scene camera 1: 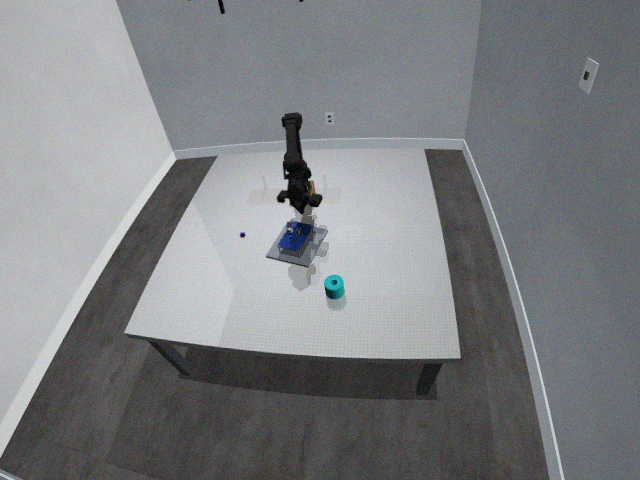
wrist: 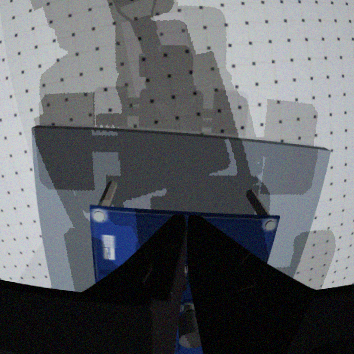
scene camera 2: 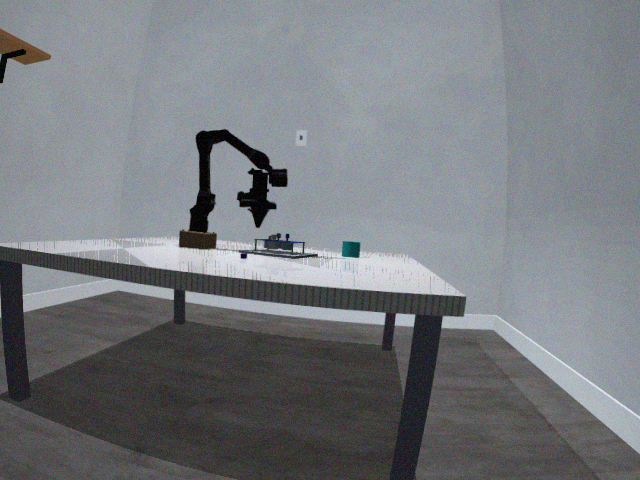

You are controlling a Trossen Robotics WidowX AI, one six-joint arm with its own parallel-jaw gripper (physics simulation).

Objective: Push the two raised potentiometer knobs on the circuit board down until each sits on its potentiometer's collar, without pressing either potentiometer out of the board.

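Places are measured from the arm's base along level axes (x back, y right, z up), in metres.
Pixels of known places: gripper, fingertip midpoint: [scene camera 1: 302, 213] [wrist: 185, 226] [scene camera 2: 257, 227]; arm's base at its link origin: [scene camera 2: 197, 231].
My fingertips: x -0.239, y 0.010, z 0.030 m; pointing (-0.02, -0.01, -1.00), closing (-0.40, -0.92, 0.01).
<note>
For each thing: its middle in the pictures, then the offset to it from my fingertips. "pt": a spot on its surface instead. Level surfaces: height alone.
- pale knob at the middle of its body: [scene camera 1: 290, 230] dx -0.066, dy +0.056, dz -0.028 m
- grey knob at the middle of its body: [wrist: 191, 329] [scene camera 2: 278, 235] dx -0.082, dy +0.025, dz -0.023 m
- blue knob at the middle of its body: [scene camera 2: 287, 236] dx -0.115, dy +0.056, dz -0.022 m
- grey rounded part at a spot on its surface: [wrist: 189, 324] pt dx -0.074, dy +0.024, dz -0.021 m
- teal cylinder at the middle of its body: [scene camera 1: 334, 287] [scene camera 2: 350, 249] dx -0.368, dy -0.097, dz -0.061 m
- small dark blue object at the middle of its body: [scene camera 2: 243, 256] [scene camera 1: 242, 234] dx +0.007, dy +0.292, dz -0.084 m
- table at its surface level: dz -0.091 m
The blue circuit board [scene camera 1: 295, 243] [scene camera 2: 299, 242] [wrist: 115, 227] stands on posts over a grey plate [scene camera 1: 317, 241] [scene camera 2: 311, 255] [wrist: 310, 170]. A pale knob [scene camera 1: 291, 230] rises from the board in scene view 1. A grey knob [scene camera 2: 278, 236] and a blue knob [scene camera 2: 287, 236] stand up in scene view 2. My gripper [scene camera 1: 301, 211] [scene camera 2: 257, 226] [wrist: 185, 226] is shut and empty, pointing down above the board's end nearest the arm's base. In the wrist view its fingers hide most of the board; a grey rounded part [wrist: 189, 324] shows between them. Whether either knob touches its collar cannot be told.
A teal cylinder [scene camera 1: 334, 289] [scene camera 2: 351, 249] with a hole in its top stands beyond the plate. A small dark blue object [scene camera 1: 242, 234] [scene camera 2: 243, 255] lies beside the plate. The arm's brown base block [scene camera 2: 197, 239] stands at the back of the table [scene camera 1: 382, 310] [scene camera 2: 361, 273].
</note>
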